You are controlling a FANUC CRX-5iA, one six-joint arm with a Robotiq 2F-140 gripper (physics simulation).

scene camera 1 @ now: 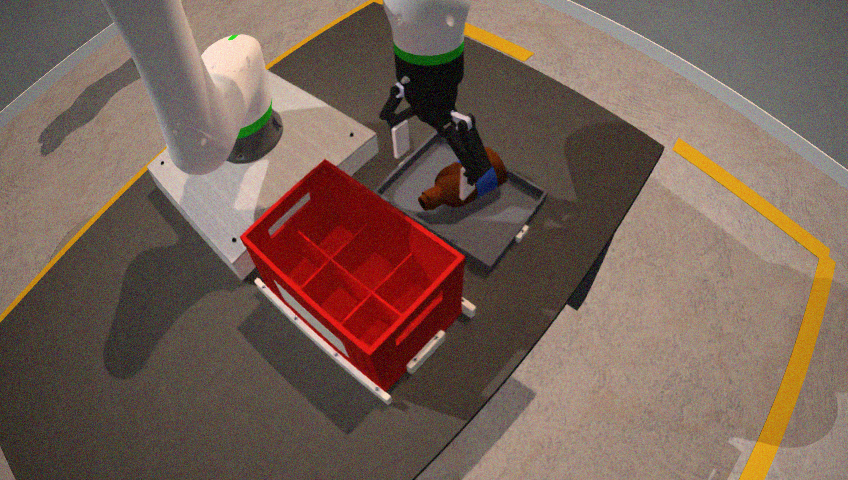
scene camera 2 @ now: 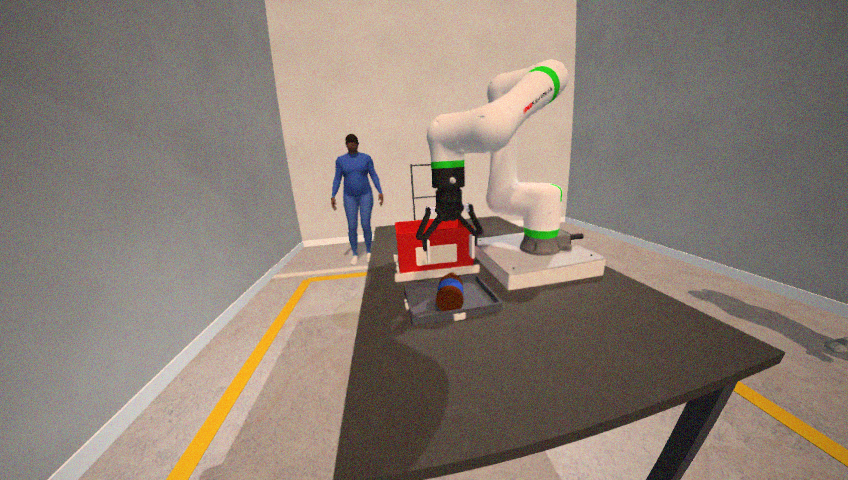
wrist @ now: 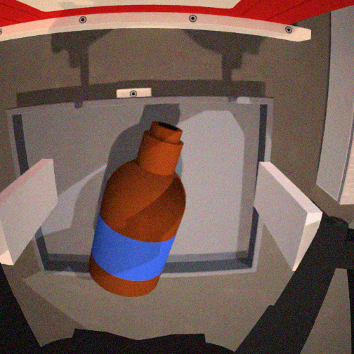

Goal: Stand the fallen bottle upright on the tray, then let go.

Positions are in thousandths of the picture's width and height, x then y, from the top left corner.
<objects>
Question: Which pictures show the brown bottle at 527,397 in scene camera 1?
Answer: Scene camera 1, scene camera 2 and the wrist view: all of them.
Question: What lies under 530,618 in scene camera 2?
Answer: A brown bottle.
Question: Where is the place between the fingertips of the gripper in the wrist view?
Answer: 436,516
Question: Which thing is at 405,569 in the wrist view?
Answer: A brown bottle.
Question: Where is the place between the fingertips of the gripper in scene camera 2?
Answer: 531,541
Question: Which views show the gripper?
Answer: Scene camera 1, scene camera 2 and the wrist view: all of them.
</objects>
